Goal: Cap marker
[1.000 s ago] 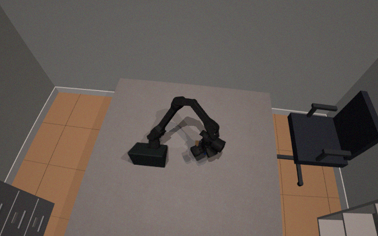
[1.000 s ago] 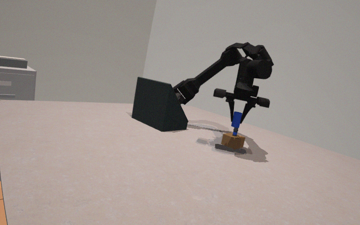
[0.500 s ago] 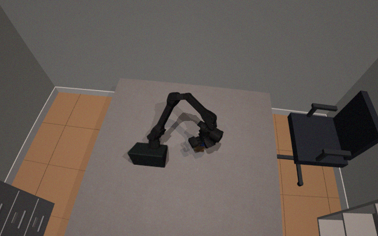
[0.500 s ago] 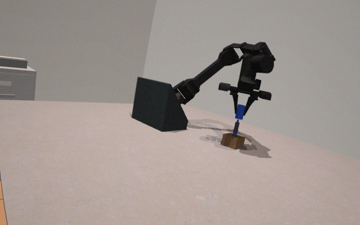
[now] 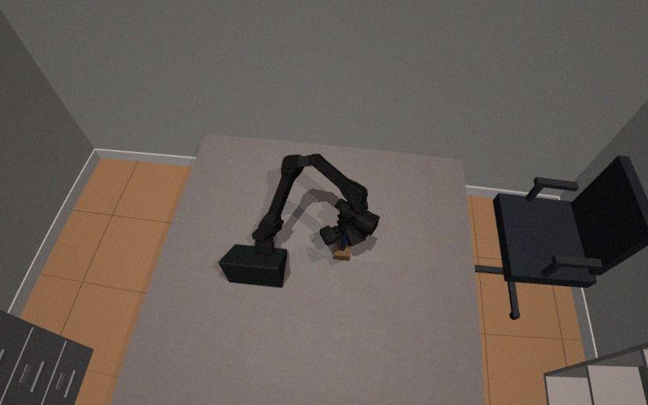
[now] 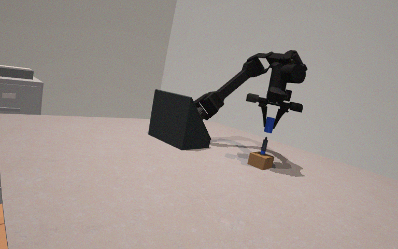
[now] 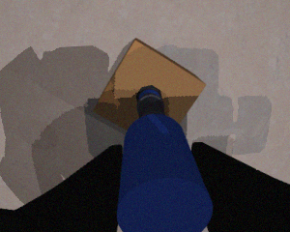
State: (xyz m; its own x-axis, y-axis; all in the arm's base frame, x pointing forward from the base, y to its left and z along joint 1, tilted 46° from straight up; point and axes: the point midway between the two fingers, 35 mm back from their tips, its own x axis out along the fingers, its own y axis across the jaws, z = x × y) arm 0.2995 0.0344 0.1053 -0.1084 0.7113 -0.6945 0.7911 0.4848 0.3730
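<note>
The tan holder block lies 120 mm below my gripper tip. Round my gripper tip: blue cap 10 mm above.
</note>
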